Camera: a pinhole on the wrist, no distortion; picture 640 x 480 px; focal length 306.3 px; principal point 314.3 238.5 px. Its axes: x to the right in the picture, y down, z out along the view. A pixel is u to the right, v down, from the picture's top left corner.
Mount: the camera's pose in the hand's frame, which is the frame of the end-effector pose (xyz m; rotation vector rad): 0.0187 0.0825 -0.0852 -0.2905 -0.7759 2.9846
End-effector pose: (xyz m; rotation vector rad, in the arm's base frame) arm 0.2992 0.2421 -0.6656 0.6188 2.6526 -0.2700
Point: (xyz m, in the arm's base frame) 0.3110 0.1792 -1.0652
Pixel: 167.5 134.5
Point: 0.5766 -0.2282 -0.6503
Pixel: 518.4 346.2
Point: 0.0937 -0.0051 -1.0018
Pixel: 122.2 324.3
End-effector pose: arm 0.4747 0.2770 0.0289 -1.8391 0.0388 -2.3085
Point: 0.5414 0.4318 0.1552
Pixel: 181.9 372.6
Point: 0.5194 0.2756 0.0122
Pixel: 346.2 244.5
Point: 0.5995 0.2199 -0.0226
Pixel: 402.5 85.6
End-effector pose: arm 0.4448 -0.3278 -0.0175 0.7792 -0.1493 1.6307
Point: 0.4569 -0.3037 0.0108
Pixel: 212.4 312.9
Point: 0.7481 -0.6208 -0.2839
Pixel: 585.6 438.4
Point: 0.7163 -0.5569 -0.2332
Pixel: 547.3 438.5
